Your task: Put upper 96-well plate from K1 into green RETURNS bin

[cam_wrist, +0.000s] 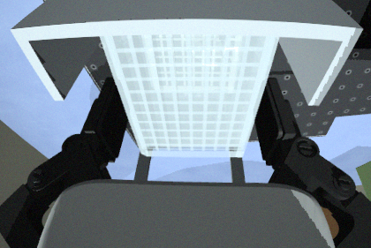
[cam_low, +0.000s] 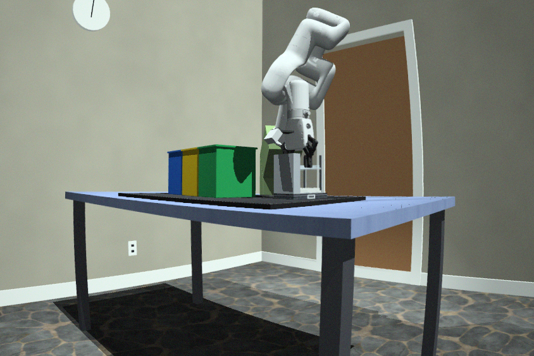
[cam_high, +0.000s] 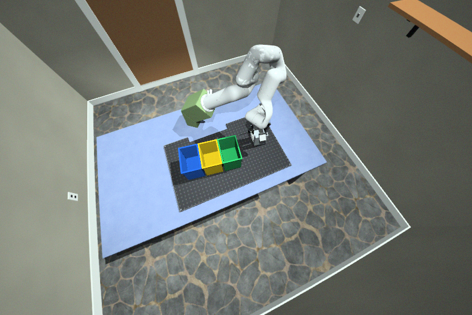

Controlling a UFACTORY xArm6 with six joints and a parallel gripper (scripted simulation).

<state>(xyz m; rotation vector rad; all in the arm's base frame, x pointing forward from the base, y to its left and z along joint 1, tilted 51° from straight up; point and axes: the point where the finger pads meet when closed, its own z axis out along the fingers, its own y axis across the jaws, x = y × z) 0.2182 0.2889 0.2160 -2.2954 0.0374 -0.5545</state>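
My hand is 160 mm short of the green bin, 230 mm to the left of it and 20 mm above it. Also, from my hand: blue bin 200 mm ahead, 490 mm to the right, 20 mm below; yellow bin 180 mm ahead, 360 mm to the right, 20 mm below; 96-well plate 10 mm below.
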